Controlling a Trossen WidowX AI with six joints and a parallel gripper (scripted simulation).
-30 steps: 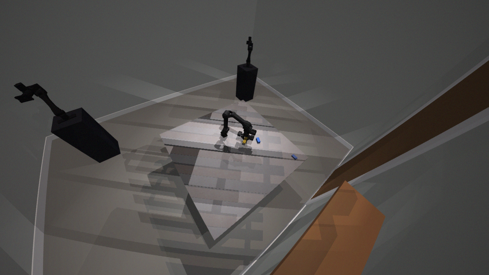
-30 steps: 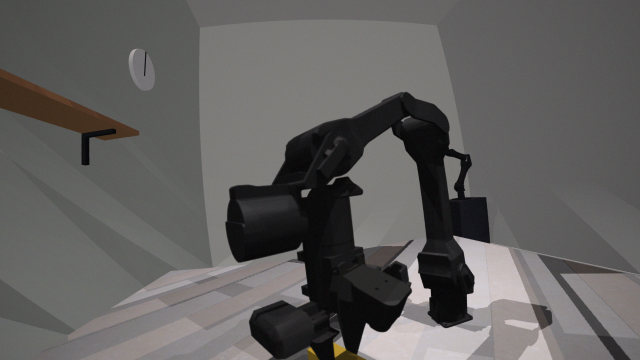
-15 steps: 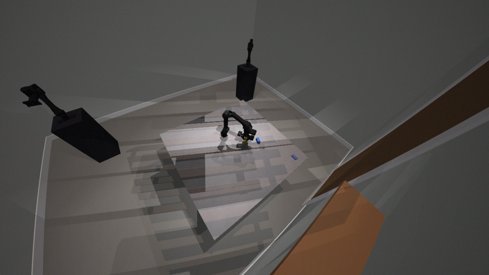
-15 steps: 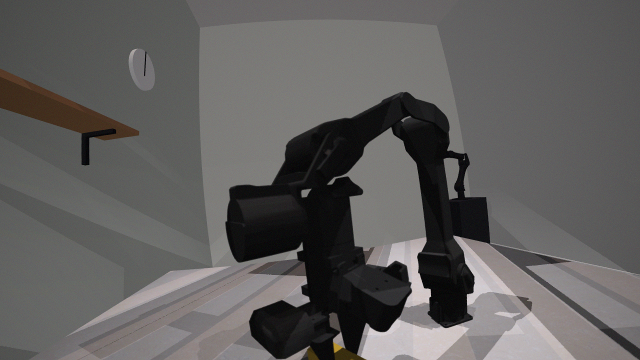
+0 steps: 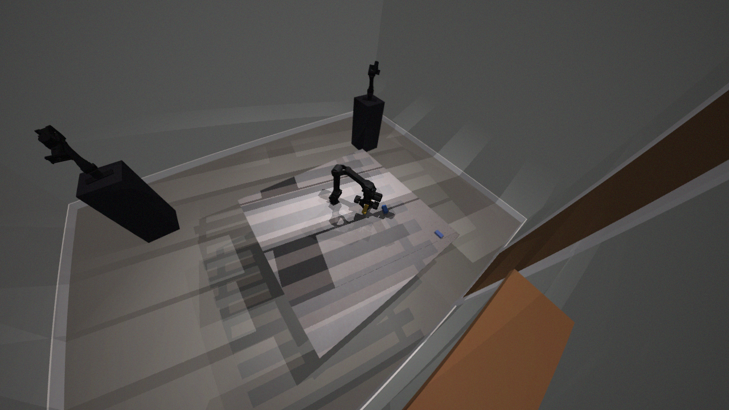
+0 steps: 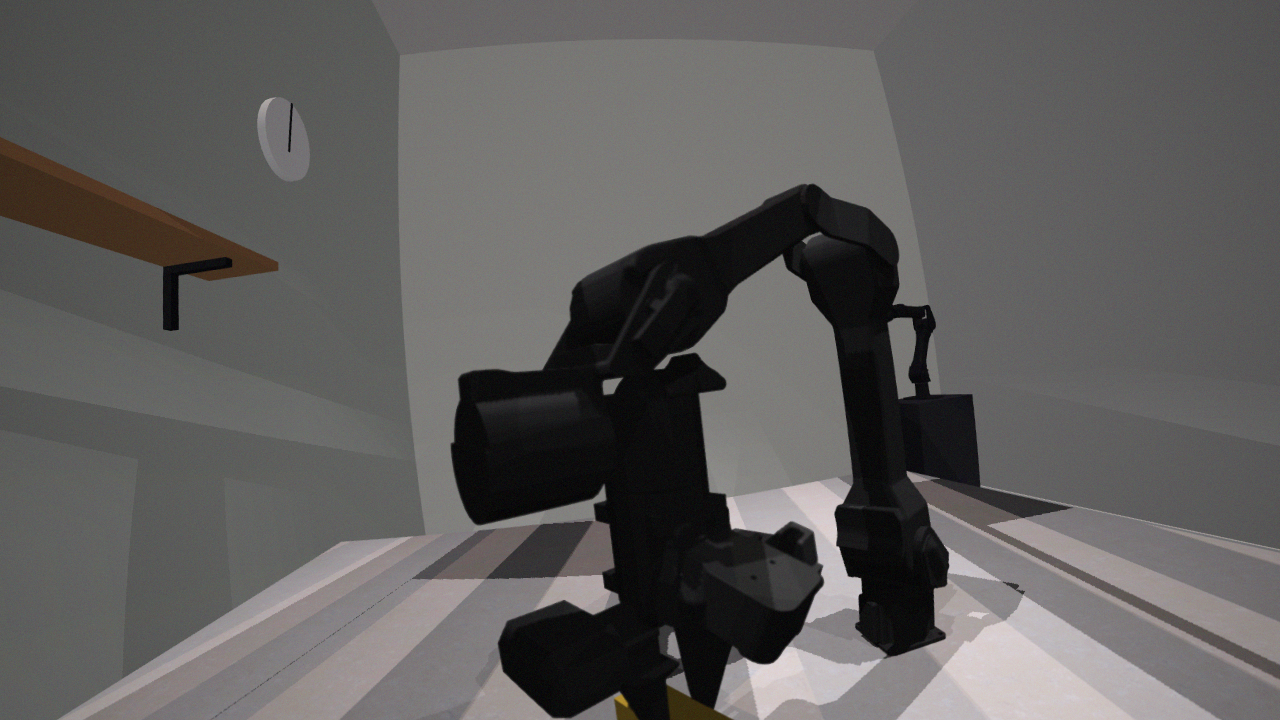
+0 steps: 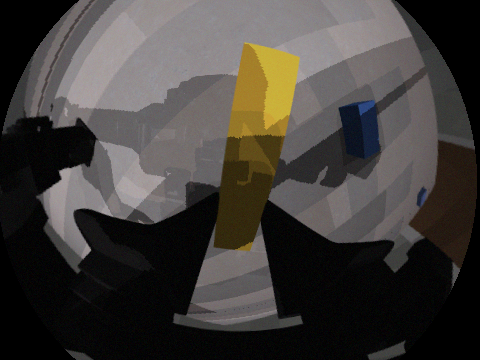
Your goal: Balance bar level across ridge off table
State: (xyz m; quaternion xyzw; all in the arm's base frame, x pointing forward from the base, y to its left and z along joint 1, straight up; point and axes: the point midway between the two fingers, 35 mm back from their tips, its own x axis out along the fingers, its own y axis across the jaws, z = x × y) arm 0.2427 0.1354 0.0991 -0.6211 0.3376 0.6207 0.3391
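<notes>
My gripper tip is now 2 cm to the right of the yellow bar and 2 cm past it. Round my gripper tip: blue block 16 cm to the left, 7 cm ahead, 5 cm below.
</notes>
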